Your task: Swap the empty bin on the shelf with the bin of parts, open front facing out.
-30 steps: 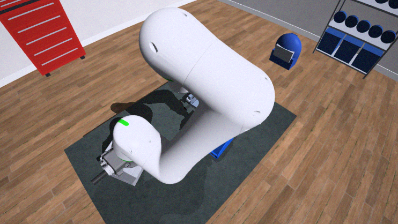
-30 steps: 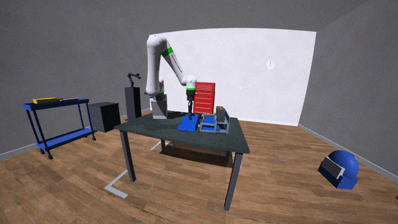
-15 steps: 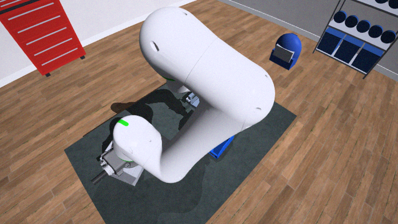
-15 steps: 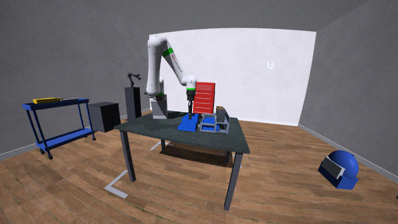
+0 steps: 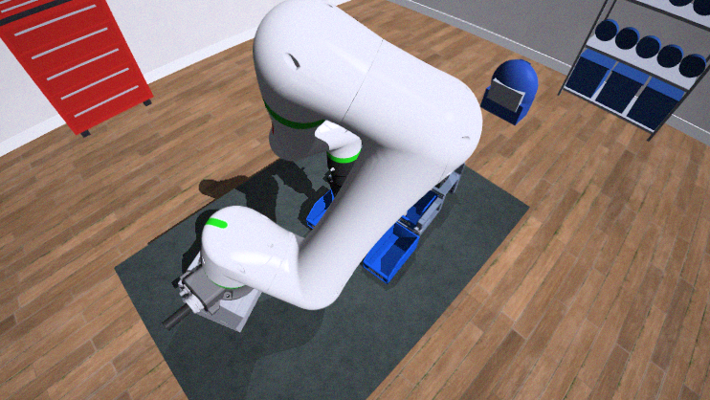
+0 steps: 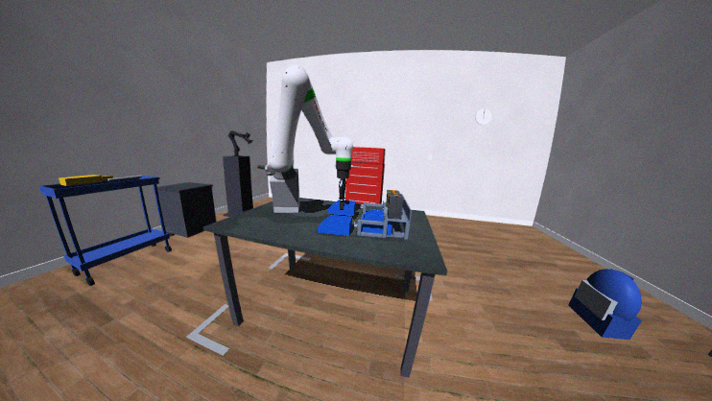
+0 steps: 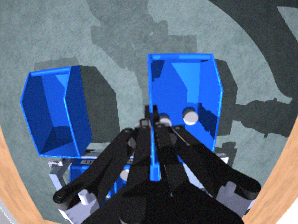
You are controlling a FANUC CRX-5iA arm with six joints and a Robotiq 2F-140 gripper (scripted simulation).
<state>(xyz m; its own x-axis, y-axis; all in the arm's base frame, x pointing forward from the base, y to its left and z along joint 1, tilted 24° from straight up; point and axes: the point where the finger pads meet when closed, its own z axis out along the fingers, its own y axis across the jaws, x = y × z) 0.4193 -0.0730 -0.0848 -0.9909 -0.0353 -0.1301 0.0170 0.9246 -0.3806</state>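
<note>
My gripper is now 25 cm short of the shelf, 4 cm to the left of it and 4 cm above it.
</note>
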